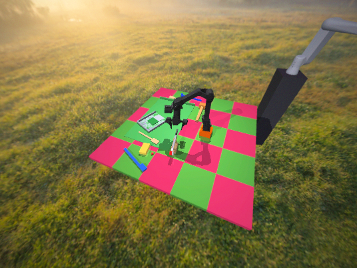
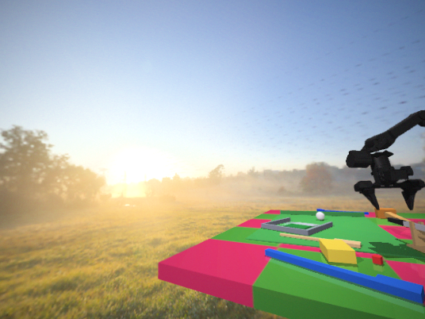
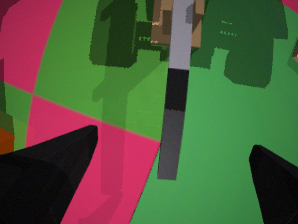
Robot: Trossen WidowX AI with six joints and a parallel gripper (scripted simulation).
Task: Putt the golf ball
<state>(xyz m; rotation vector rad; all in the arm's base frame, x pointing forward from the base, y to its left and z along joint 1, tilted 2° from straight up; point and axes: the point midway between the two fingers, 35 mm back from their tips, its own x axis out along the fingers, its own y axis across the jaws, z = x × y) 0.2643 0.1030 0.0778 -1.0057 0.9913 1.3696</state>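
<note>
My gripper tip is 10 mm past the red putter, 120 mm to the right of it and 40 mm above it. Also, from my gripper tip: white golf ball (170 mm ahead, 390 mm to the right, 80 mm below); small red piece (160 mm ahead, 240 mm to the left, 90 mm below); yellow block (240 mm ahead, 200 mm to the left, 90 mm below).
</note>
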